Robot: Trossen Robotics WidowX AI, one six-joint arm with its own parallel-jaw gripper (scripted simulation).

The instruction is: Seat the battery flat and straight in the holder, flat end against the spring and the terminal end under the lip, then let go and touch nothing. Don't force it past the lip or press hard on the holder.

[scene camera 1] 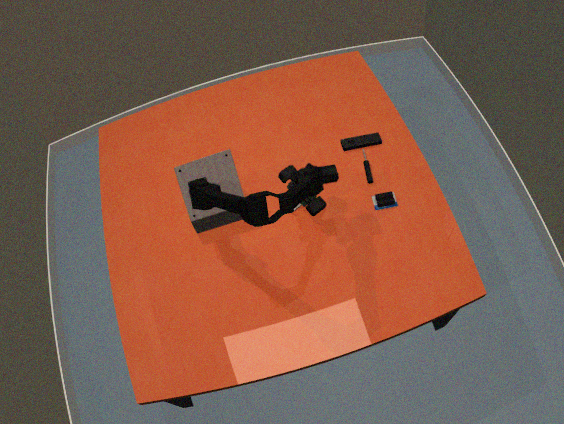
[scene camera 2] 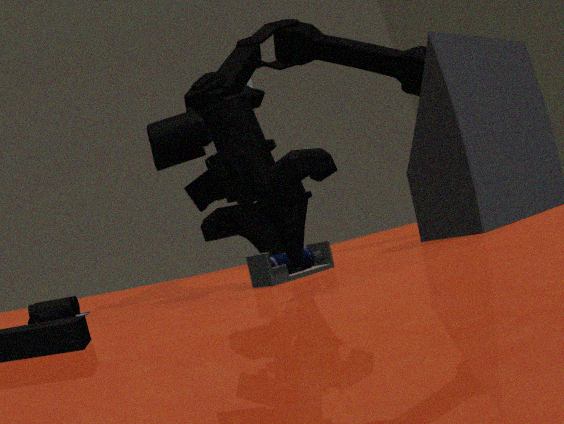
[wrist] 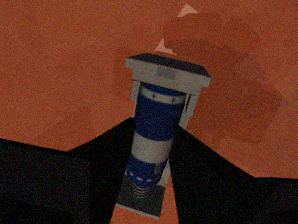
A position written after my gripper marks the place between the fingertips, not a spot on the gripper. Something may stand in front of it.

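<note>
My gripper [scene camera 2: 291, 270] visible. Battery [wrist: 158, 113] and my gripper [wrist: 152, 127] visible.
</note>
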